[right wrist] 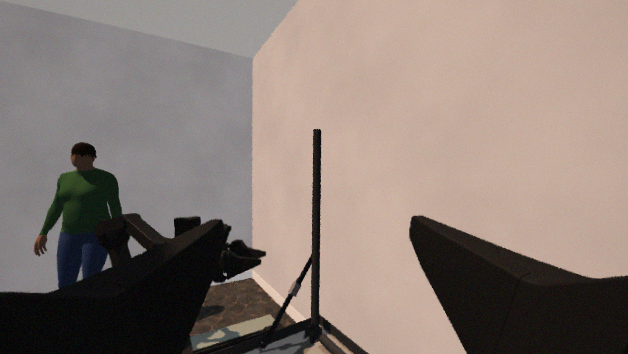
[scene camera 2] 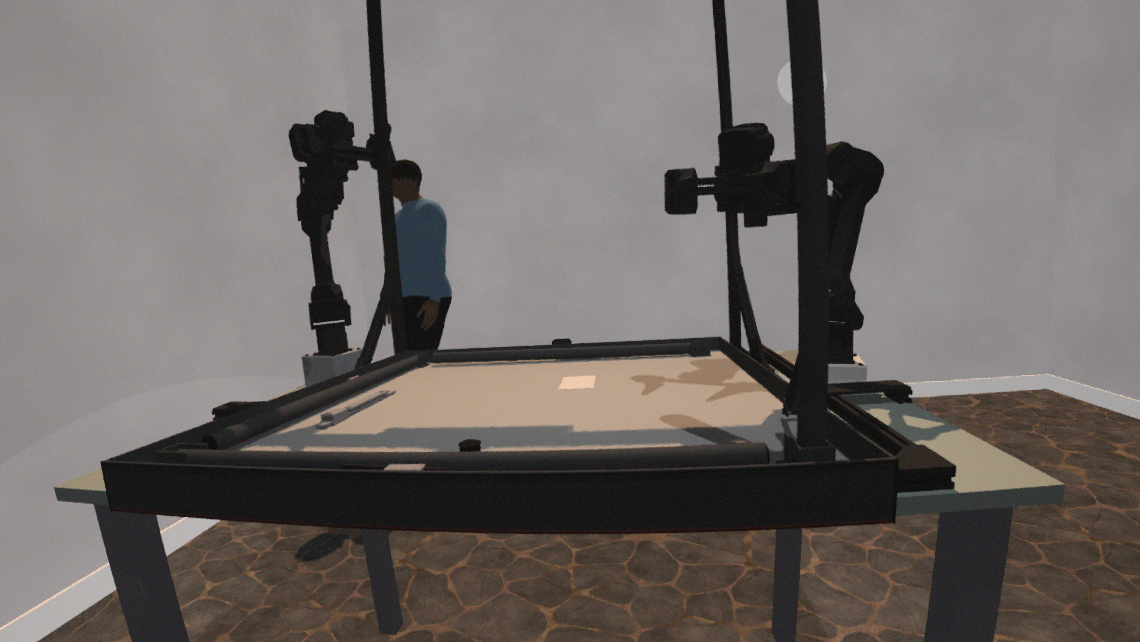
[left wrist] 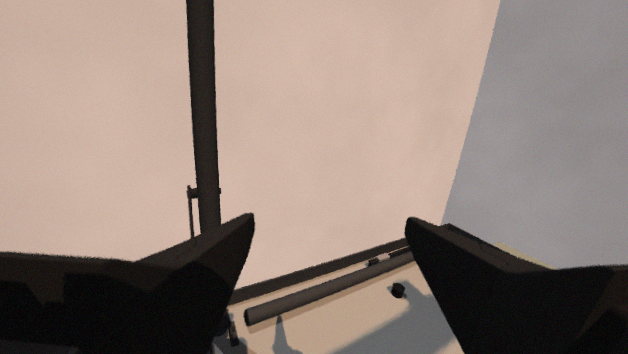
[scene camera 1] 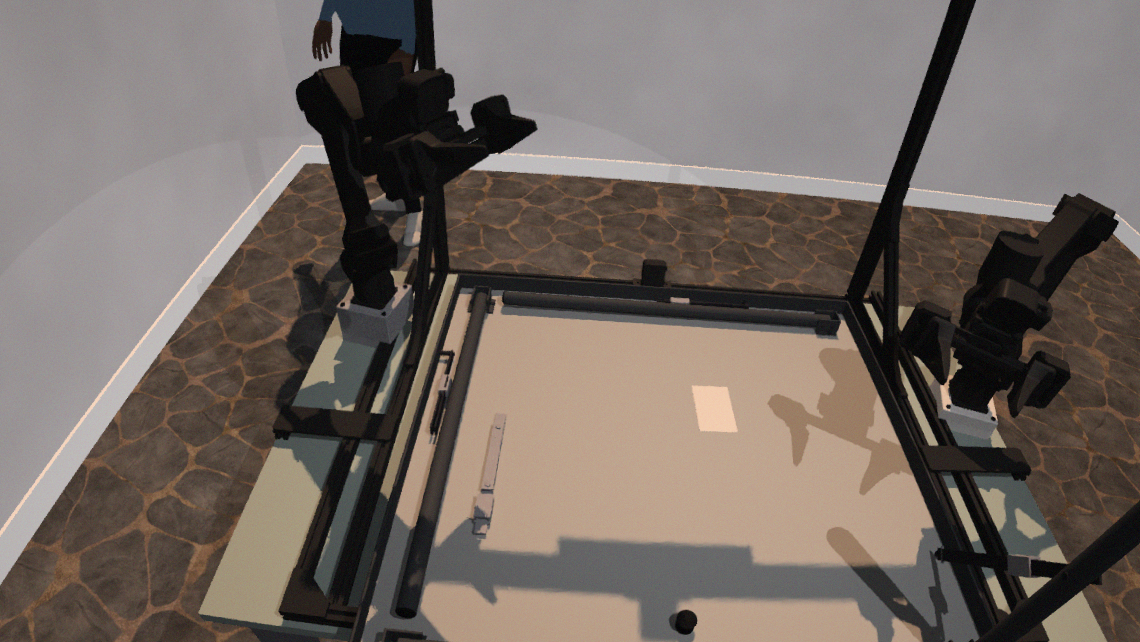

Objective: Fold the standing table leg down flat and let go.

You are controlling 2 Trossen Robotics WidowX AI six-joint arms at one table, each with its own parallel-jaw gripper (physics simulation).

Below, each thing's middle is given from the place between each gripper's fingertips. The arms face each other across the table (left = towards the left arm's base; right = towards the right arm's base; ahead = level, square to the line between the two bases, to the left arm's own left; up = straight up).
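My left hand is far above the pale rectangle (scene camera 1: 713,406), and it's also a good way to the left of it and a good way past it. Then there's the pale metal bar (scene camera 1: 483,510), which is 29 cm below my left hand, 55 cm to the right of it and 3 cm behind it.
Counting from my right hand, the pale metal bar sits 46 cm below, 7 cm ahead and 2 cm to the right. The pale rectangle is far below my right hand, far to the left of it and some way behind it.
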